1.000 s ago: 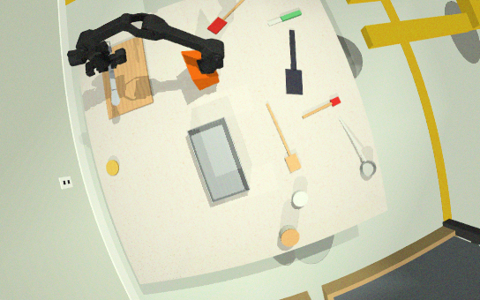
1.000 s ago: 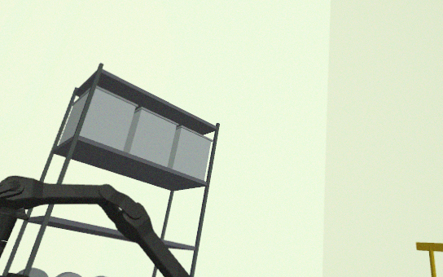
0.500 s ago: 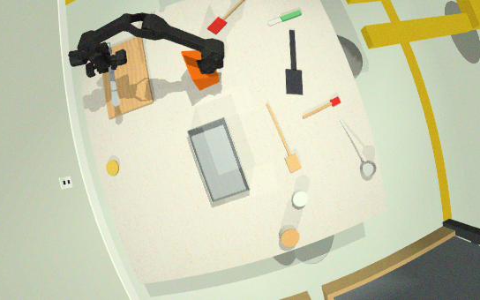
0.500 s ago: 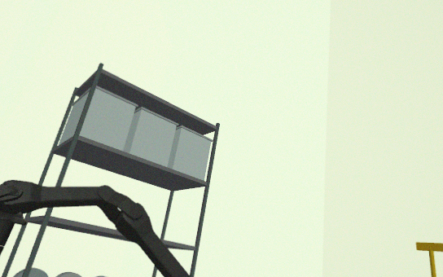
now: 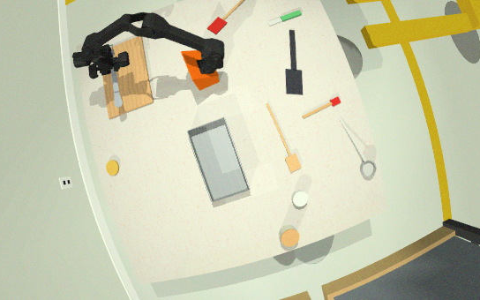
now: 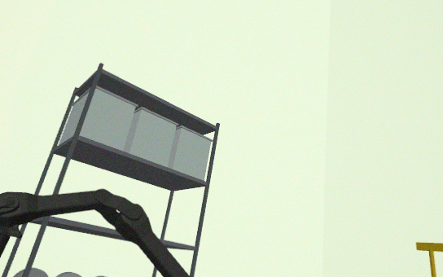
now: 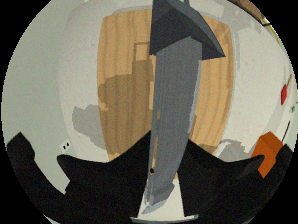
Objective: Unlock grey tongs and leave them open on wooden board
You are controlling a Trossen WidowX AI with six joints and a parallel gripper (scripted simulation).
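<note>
Now: gripper tip 8 cm above the wooden board. Round my gripper tip: green-handled tool: 3 cm ahead, 80 cm to the left, 8 cm below; then black spatula: 26 cm ahead, 74 cm to the left, 9 cm below; then roasting tin: 53 cm ahead, 29 cm to the left, 6 cm below.
</note>
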